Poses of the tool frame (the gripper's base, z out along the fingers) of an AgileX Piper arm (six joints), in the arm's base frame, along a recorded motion.
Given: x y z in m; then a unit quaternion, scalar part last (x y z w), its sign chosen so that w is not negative.
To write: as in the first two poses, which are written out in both.
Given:
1: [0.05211, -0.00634, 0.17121, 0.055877, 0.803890, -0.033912, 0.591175]
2: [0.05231, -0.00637, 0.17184, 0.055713, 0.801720, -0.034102, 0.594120]
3: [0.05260, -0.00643, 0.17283, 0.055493, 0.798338, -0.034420, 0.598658]
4: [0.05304, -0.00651, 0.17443, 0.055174, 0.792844, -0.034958, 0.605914]
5: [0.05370, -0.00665, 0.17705, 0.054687, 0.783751, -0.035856, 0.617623]
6: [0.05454, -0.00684, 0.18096, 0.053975, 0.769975, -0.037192, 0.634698]
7: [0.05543, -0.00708, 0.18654, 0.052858, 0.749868, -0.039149, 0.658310]
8: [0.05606, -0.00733, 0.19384, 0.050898, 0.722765, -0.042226, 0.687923]
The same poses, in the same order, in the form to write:
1: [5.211, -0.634, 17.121, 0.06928, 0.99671, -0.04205, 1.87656]
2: [5.231, -0.637, 17.184, 0.06926, 0.99670, -0.04240, 1.86925]
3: [5.260, -0.643, 17.283, 0.06928, 0.99667, -0.04297, 1.85794]
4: [5.304, -0.651, 17.443, 0.06936, 0.99662, -0.04394, 1.83976]
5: [5.370, -0.665, 17.705, 0.06953, 0.99654, -0.04559, 1.81016]
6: [5.454, -0.684, 18.096, 0.06985, 0.99640, -0.04813, 1.76636]
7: [5.543, -0.708, 18.654, 0.07022, 0.99617, -0.05201, 1.70445]
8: [5.606, -0.733, 19.384, 0.07013, 0.99584, -0.05818, 1.62435]
